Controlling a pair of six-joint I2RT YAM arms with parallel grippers.
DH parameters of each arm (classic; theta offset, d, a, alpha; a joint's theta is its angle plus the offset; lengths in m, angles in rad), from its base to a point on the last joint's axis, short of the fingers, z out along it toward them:
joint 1: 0 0.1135 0.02 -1.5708
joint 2: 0 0 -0.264 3.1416
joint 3: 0.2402 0 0.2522 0
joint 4: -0.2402 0 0.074 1.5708
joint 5: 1.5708 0 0 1.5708
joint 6: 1.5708 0.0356 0 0
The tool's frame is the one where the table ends.
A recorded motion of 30 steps. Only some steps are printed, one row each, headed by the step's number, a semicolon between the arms.
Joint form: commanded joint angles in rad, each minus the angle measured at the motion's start. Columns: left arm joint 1, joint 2, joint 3, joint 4, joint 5, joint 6; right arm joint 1, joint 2, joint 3, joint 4, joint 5, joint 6.
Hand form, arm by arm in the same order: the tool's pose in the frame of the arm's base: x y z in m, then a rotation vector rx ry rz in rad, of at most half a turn. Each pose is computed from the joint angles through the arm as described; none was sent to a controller.
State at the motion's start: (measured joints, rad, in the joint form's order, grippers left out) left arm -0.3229 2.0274 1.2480 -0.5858 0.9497 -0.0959; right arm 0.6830 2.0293 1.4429 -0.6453 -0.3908 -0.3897
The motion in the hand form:
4: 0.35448 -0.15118 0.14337 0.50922 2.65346 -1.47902; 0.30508 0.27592 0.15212 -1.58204 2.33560 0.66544
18: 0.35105 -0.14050 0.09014 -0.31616 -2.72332 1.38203; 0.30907 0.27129 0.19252 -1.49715 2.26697 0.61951
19: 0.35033 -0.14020 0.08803 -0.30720 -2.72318 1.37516; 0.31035 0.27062 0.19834 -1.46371 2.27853 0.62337
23: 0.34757 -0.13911 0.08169 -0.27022 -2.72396 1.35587; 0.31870 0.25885 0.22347 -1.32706 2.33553 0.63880
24: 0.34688 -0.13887 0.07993 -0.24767 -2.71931 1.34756; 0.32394 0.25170 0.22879 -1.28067 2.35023 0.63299
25: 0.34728 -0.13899 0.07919 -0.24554 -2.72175 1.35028; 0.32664 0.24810 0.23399 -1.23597 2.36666 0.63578
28: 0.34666 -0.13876 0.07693 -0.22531 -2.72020 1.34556; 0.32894 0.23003 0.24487 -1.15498 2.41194 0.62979
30: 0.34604 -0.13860 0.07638 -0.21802 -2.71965 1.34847; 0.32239 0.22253 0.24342 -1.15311 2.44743 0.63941
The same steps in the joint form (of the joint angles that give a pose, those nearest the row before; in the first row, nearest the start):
4: -0.0038 -0.0117 0.0375 0.0487 0.0229 -0.0130; 0.0165 0.0309 -0.0010 0.0041 -0.0356 -0.0337
18: 0.0176 0.1095 0.0023 0.0504 -0.0216 -0.0528; 0.0043 -0.0549 0.0249 0.0056 -0.0019 -0.0047
19: 0.0177 0.1125 -0.0023 0.0549 -0.0247 -0.0574; 0.0012 -0.0626 0.0357 -0.0005 -0.0004 0.0197
23: 0.0177 0.1186 -0.0223 0.0780 -0.0339 -0.0820; -0.0340 -0.0964 0.0848 -0.0540 -0.0019 0.0996
24: 0.0177 0.1217 -0.0254 0.0796 -0.0354 -0.0957; -0.0554 -0.1040 0.0941 -0.0618 0.0012 0.1149
25: 0.0177 0.1233 -0.0269 0.0886 -0.0354 -0.1003; -0.0663 -0.1102 0.1047 -0.0695 0.0027 0.1409
28: 0.0177 0.1264 -0.0331 0.0994 -0.0369 -0.1156; -0.1062 -0.1468 0.1003 -0.1078 0.0043 0.1687
30: 0.0177 0.1248 -0.0392 0.1086 -0.0354 -0.1234; -0.1139 -0.1715 0.0682 -0.1339 -0.0048 0.1688

